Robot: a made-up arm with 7 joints. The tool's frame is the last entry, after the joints. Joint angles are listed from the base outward.
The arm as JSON. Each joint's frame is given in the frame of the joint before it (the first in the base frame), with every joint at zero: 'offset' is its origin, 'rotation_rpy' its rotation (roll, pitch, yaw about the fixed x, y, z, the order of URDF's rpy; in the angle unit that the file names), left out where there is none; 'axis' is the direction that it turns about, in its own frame. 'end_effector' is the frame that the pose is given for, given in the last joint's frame.
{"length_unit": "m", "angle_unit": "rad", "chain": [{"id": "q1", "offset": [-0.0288, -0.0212, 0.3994], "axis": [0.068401, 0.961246, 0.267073]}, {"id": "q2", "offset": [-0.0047, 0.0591, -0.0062], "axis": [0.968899, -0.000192, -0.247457]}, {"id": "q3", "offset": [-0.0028, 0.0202, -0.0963], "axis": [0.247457, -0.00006, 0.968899]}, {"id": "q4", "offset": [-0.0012, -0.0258, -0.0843], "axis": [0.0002, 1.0, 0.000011]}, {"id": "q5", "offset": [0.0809, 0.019, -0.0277], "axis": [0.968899, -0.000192, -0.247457]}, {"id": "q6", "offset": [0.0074, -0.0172, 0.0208], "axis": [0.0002, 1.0, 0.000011]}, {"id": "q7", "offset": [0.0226, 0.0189, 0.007], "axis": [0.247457, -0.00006, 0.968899]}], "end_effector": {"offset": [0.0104, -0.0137, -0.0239], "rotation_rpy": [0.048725, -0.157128, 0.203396]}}
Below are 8 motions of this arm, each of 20 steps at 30 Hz.
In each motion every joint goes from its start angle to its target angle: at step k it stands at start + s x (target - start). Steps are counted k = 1, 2, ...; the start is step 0. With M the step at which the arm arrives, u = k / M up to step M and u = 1 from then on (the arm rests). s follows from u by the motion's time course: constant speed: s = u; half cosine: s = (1 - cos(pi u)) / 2; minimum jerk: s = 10 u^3 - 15 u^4 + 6 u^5.
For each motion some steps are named. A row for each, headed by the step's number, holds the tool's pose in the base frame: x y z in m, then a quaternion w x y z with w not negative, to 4 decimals.
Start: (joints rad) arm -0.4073 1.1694 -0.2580 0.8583 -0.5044 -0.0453 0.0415
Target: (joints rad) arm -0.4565 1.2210 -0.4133 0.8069 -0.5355 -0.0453 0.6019
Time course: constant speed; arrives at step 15
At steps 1, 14, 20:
1: 0.1425 0.2548 0.2918 0.8665 0.4377 0.0383 0.2368
14: 0.1500 0.2569 0.3017 0.7566 0.5353 -0.0490 0.3724
20: 0.1504 0.2570 0.3025 0.7468 0.5414 -0.0562 0.3822

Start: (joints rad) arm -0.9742 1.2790 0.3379 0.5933 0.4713 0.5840 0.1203
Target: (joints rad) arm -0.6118 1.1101 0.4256 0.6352 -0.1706 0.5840 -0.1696
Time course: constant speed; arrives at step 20
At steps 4, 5, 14, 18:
4: 0.1675 0.2510 0.4440 0.6780 0.5212 -0.0762 0.5127
5: 0.1680 0.2511 0.4391 0.6948 0.5088 -0.0695 0.5035
14: 0.1667 0.2519 0.3957 0.8241 0.3782 -0.0080 0.4215
18: 0.1628 0.2520 0.3772 0.8678 0.3104 0.0179 0.3877

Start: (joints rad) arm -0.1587 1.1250 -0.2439 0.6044 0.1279 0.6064 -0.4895
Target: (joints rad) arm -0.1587 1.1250 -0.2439 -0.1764 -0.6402 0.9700 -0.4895
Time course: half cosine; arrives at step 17
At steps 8, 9, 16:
8: 0.0934 0.2047 0.2606 0.8380 0.3525 0.4125 -0.0575
9: 0.0946 0.1973 0.2637 0.8537 0.3206 0.4034 -0.0754
16: 0.0921 0.1632 0.2819 0.8885 0.1664 0.3799 -0.1965

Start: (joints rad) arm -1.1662 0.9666 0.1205 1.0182 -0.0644 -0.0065 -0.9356
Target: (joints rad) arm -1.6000 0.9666 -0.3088 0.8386 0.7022 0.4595 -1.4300
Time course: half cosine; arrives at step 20
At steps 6, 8, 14, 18, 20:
6: 0.2299 0.1801 0.4186 0.9445 0.2724 -0.0677 -0.1709
8: 0.2317 0.1721 0.4278 0.9301 0.3099 -0.0193 -0.1963
14: 0.2317 0.1493 0.4598 0.8747 0.4192 0.1273 -0.2074
18: 0.2296 0.1408 0.4734 0.8530 0.4554 0.1773 -0.1832
20: 0.2292 0.1397 0.4753 0.8503 0.4598 0.1834 -0.1789

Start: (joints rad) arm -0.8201 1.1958 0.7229 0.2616 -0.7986 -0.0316 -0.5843
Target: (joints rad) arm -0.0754 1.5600 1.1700 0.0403 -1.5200 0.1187 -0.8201
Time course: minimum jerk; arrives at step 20
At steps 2, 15, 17, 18, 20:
2: 0.1240 0.2213 0.4873 0.7590 0.1162 -0.6396 0.0362
15: 0.0645 0.2105 0.5109 0.7750 0.0828 -0.5847 -0.2248
17: 0.0627 0.2067 0.5138 0.7752 0.0749 -0.5729 -0.2553
18: 0.0624 0.2058 0.5145 0.7752 0.0728 -0.5699 -0.2625
20: 0.0623 0.2053 0.5148 0.7752 0.0718 -0.5685 -0.2660

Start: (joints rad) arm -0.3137 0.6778 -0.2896 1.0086 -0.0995 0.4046 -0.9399
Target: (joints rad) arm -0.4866 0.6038 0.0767 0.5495 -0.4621 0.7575 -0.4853
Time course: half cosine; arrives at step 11
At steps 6, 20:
6: 0.1329 0.1557 0.2054 0.9256 -0.0052 0.3743 -0.0552
20: 0.1599 0.1484 0.2362 0.9597 -0.0616 0.2738 0.0132

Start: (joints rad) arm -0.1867 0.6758 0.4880 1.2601 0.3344 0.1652 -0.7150
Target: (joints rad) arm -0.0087 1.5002 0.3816 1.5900 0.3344 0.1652 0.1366
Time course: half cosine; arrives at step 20
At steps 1, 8, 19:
1: 0.0431 0.2239 0.1788 0.8582 0.1158 0.4929 0.0845
8: 0.0239 0.2798 0.2286 0.7589 0.3281 0.5153 0.2256
19: 0.0048 0.3367 0.3693 0.4226 0.6754 0.4382 0.4161

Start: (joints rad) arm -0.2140 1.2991 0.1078 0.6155 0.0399 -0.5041 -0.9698
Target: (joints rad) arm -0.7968 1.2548 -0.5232 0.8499 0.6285 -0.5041 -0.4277
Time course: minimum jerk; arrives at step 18
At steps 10, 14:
10: 0.1565 0.2352 0.3186 0.6798 0.6319 0.0916 -0.3609
14: 0.1735 0.2303 0.3206 0.6018 0.7062 0.0756 -0.3652

